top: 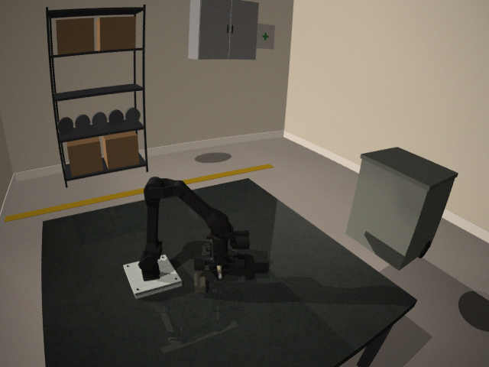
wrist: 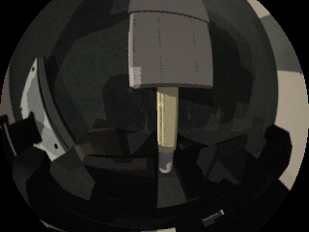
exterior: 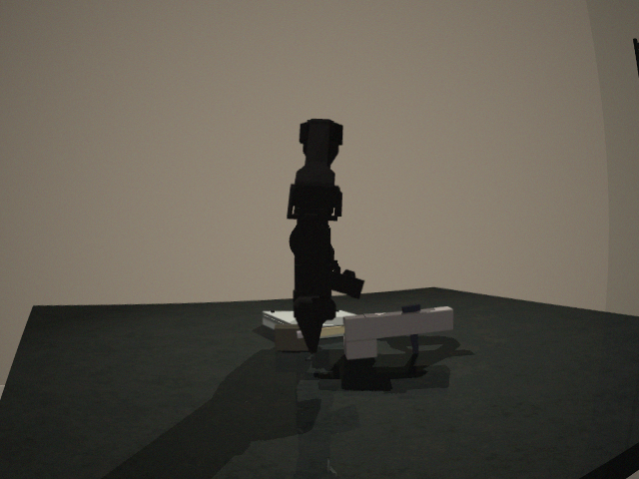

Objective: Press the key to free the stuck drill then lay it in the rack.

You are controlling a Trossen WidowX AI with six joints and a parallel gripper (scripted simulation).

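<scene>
Now: the drill 10 mm ahead of my gripper tip, 40 mm to the left of it and 40 mm above it. The rest, counted from my gripper tip: rack (80 mm behind, 10 mm to the right, 10 mm above); housing (30 mm ahead, 130 mm to the left, 40 mm above); dark blue key (40 mm ahead, 160 mm to the left, 40 mm above).
</scene>
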